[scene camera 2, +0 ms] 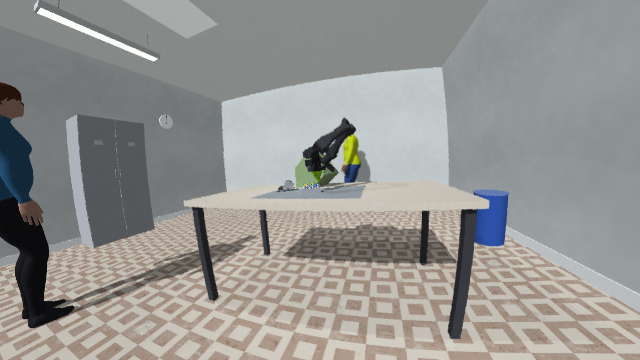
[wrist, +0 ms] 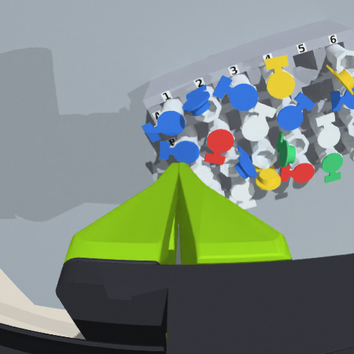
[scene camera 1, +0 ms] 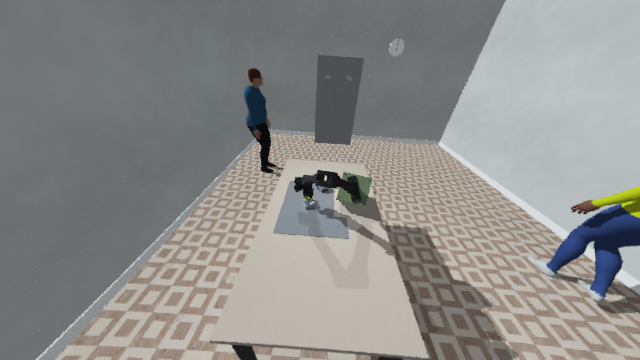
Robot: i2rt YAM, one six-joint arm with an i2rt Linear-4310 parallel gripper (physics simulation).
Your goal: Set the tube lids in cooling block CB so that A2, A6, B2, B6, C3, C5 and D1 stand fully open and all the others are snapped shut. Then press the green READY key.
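Seen in the pictures: gripper, between the fingertips: (scene camera 2: 318,182) (scene camera 1: 308,201); arm's base, origin of its link: (scene camera 2: 323,162) (scene camera 1: 354,189).
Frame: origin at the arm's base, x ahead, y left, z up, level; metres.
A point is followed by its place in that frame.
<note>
The cooling block (wrist: 260,52) fills the upper right of the wrist view. In row A, the blue A1 lid (wrist: 170,123), blue A3 lid (wrist: 243,97) and yellow A4 lid (wrist: 280,84) lie over their tubes; the blue A2 lid (wrist: 196,101) and yellow A6 lid (wrist: 341,79) are tilted up beside open mouths. The blue B1 lid (wrist: 186,151) and red B2 lid (wrist: 220,141) look flat. Farther down, a blue lid (wrist: 245,162) and green lid (wrist: 286,150) stand up. My gripper (wrist: 178,174) (scene camera 2: 318,182) @(x 0.346, y 0.049, z -0.124 m) is shut and empty, its tips overlapping B1's near edge. The READY key is not identifiable.
A grey mat (scene camera 1: 295,222) @(x 0.427, y 0.217, z -0.187 m) (scene camera 2: 345,192) @(x 0.377, y 0.225, z -0.187 m) lies under the block on the table (scene camera 1: 320,300) @(x 0.218, y 0.714, z -0.191 m) (scene camera 2: 410,197) @(x 0.563, y 0.573, z -0.190 m). A small grey device (scene camera 2: 286,186) @(x 0.282, y -0.208, z -0.153 m) stands left of the block in scene camera 2. The arm's base is on a green plate (scene camera 1: 366,182) @(x -0.089, y -0.022, z 0.055 m). Two people stand off the table.
</note>
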